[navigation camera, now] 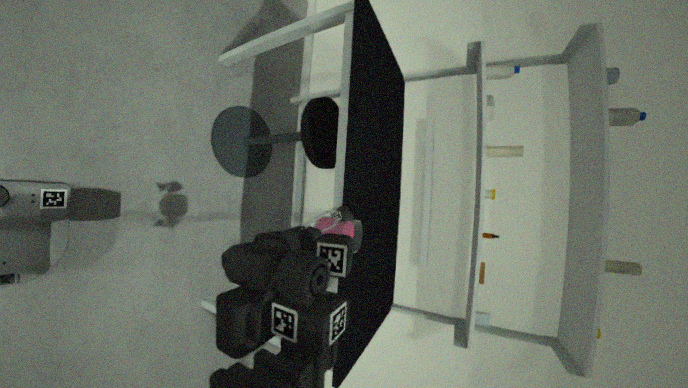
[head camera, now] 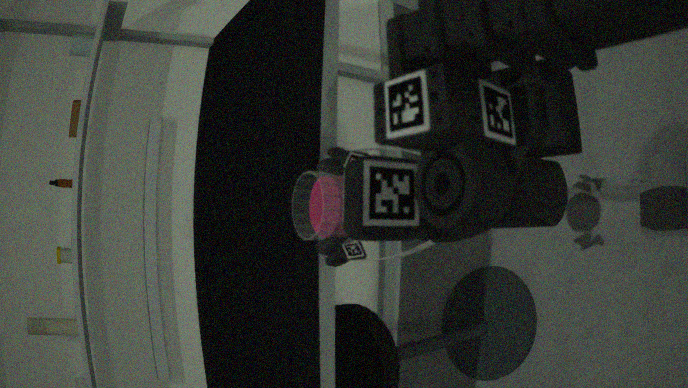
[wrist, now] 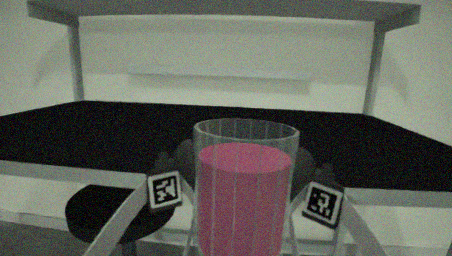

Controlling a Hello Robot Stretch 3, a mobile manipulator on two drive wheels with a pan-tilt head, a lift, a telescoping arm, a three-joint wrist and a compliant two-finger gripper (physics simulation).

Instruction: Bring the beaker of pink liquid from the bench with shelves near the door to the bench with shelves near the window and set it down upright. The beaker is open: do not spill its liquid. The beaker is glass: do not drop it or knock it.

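The glass beaker of pink liquid is upright between the fingers of my gripper. The gripper is shut on it, with a dark fingertip at each side. The liquid stands below the open rim, its surface about level. The beaker's base is cut off in the wrist view and hidden in the other views. The beaker is at the front edge of a bench with a black top, its rim above the level of that top. Which bench this is, I cannot tell; no window or door shows.
A shelf board runs above the bench, with a small brown bottle and a yellow-capped jar on it. A higher shelf carries more bottles. A black stool stands at the bench's front.
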